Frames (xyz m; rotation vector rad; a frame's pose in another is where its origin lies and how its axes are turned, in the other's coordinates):
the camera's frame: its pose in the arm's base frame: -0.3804 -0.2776 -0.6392 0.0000 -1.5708 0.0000
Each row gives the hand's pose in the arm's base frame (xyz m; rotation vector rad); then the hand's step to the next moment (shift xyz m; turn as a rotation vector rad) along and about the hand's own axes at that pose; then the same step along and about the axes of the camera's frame.
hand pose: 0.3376 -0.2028 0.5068 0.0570 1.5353 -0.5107
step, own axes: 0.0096 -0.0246 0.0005 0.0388 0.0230 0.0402
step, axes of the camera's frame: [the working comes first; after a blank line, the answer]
step, axes of the arm's base frame: -0.0086 -0.0249 -0.0023 0.0438 -0.0043 -0.0414

-0.0023 -0.0249 0.0086 -0.0414 -0.0043 -0.0438
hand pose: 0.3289 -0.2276 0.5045 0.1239 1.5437 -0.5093
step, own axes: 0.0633 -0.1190 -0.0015 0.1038 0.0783 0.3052
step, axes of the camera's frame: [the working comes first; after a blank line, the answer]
step, axes of the arm's base frame: -0.0509 -0.1203 -0.0332 0.3057 -0.0735 -0.1059

-0.0332 -0.1203 0.0509 -0.1059 -0.0735 -0.3057
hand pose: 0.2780 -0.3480 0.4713 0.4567 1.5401 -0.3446
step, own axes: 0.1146 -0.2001 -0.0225 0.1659 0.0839 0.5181
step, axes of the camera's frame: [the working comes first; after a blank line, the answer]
step, axes of the arm's base frame: -0.1162 -0.1551 -0.1271 0.4948 -0.1682 -0.1728

-0.1270 -0.1551 0.1162 -0.1728 -0.1682 -0.4948
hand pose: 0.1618 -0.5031 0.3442 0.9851 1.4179 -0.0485
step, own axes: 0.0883 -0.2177 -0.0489 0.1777 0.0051 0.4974
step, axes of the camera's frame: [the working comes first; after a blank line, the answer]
step, axes of the arm's base frame: -0.1431 -0.0615 -0.1825 0.4362 -0.1991 -0.2217

-0.1825 -0.0615 0.1432 -0.2217 -0.1991 -0.4362
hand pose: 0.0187 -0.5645 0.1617 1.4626 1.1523 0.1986
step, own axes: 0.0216 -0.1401 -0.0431 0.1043 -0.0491 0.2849
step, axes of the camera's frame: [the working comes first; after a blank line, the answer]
step, axes of the arm's base frame: -0.0924 0.0170 -0.1145 0.2239 -0.1223 -0.1714

-0.1145 0.0170 0.0924 -0.1714 -0.1223 -0.2239
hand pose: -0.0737 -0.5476 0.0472 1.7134 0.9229 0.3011
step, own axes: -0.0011 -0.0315 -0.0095 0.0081 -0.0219 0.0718
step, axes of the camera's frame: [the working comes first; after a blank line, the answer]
step, axes of the arm's base frame: -0.0200 0.0085 -0.0247 0.0403 -0.0429 -0.0473

-0.0247 0.0085 0.0200 -0.0473 -0.0429 -0.0403
